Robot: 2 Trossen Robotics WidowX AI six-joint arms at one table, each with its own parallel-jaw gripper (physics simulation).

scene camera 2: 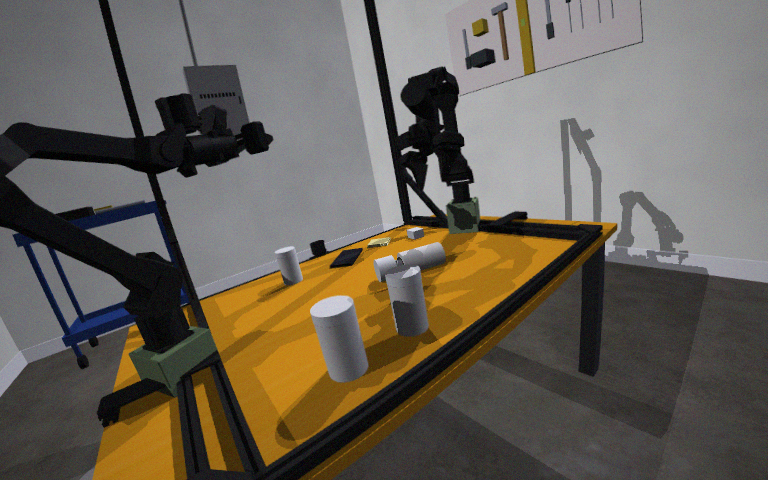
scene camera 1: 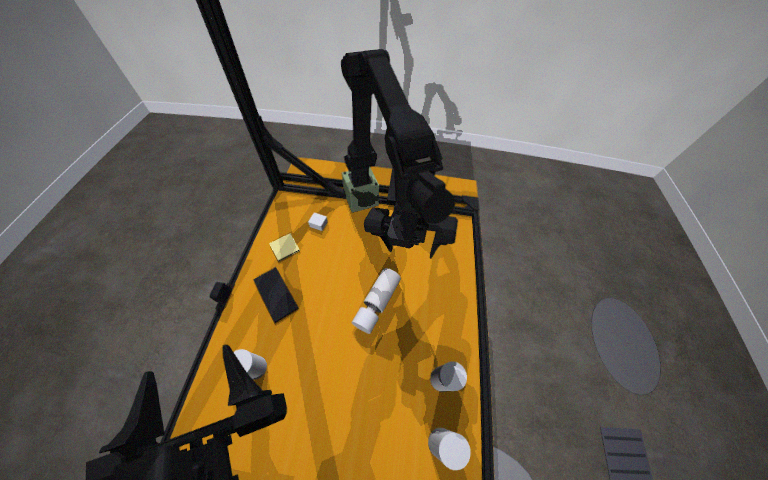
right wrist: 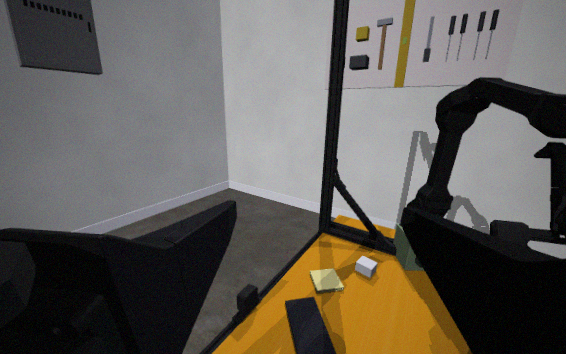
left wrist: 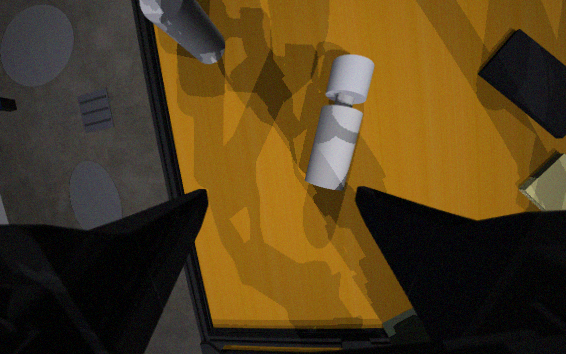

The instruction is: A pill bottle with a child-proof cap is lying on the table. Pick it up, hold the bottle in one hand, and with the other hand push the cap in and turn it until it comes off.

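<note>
The white pill bottle (scene camera 1: 382, 287) (scene camera 2: 423, 256) (left wrist: 336, 145) lies on its side on the orange table (scene camera 1: 328, 362). Its wider white cap (scene camera 1: 365, 319) (scene camera 2: 384, 268) (left wrist: 351, 78) sits at one end, with a narrow neck showing between them. My left gripper (scene camera 1: 410, 253) (left wrist: 283, 195) is open and empty, above the table beyond the bottle's base end in scene camera 1. In the left wrist view the bottle lies ahead of the fingertips, nearer the right finger. My right gripper (scene camera 1: 186, 359) (right wrist: 318, 211) is open and empty, raised high at the lower left of scene camera 1, away from the bottle.
Two upright white cylinders (scene camera 1: 448, 376) (scene camera 1: 450, 449) stand near the right table edge in scene camera 1; another white cylinder (scene camera 1: 250, 363) (scene camera 2: 288, 265) stands at the left. A dark flat block (scene camera 1: 275, 294), a yellow pad (scene camera 1: 284, 246) and a small white box (scene camera 1: 317, 221) lie along the left side.
</note>
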